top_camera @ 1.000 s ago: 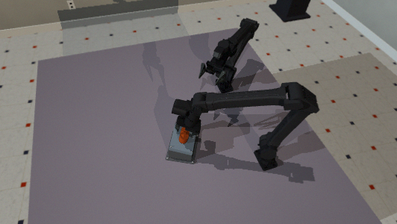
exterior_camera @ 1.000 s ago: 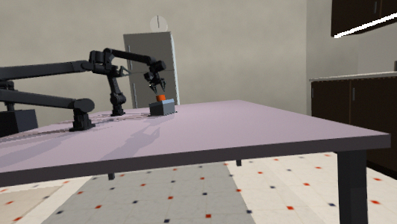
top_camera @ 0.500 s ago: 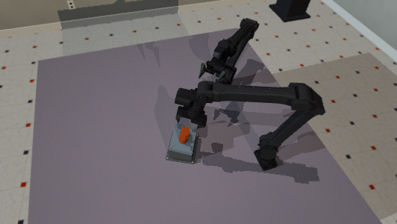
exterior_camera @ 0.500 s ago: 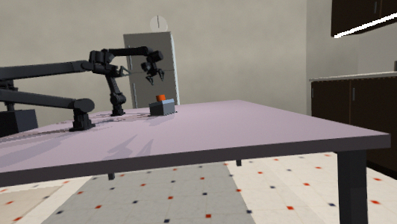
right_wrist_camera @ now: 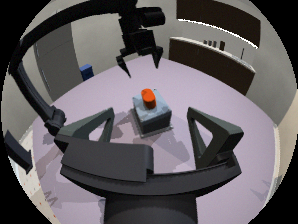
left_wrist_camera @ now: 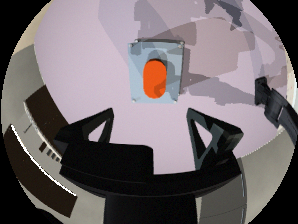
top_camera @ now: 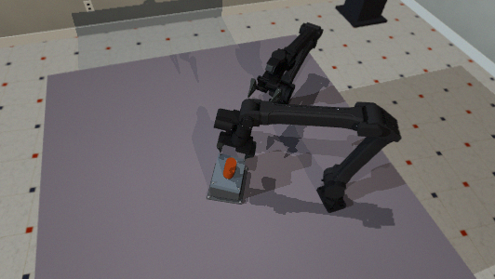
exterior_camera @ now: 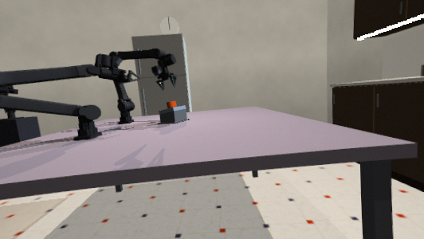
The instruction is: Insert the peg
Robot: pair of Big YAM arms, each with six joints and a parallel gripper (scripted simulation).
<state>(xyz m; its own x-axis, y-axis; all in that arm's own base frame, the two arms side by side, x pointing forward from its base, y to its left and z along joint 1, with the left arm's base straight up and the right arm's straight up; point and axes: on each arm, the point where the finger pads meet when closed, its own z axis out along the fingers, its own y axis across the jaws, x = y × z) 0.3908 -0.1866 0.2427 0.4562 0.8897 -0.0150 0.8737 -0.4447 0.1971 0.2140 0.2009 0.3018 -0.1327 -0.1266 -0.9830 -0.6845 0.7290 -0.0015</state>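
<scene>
The orange peg is 1 cm ahead of my left hand, 2 cm to the right of it and 14 cm below it. Round my left hand: blue-grey plate block: 1 cm ahead, 2 cm to the right, 16 cm below.
</scene>
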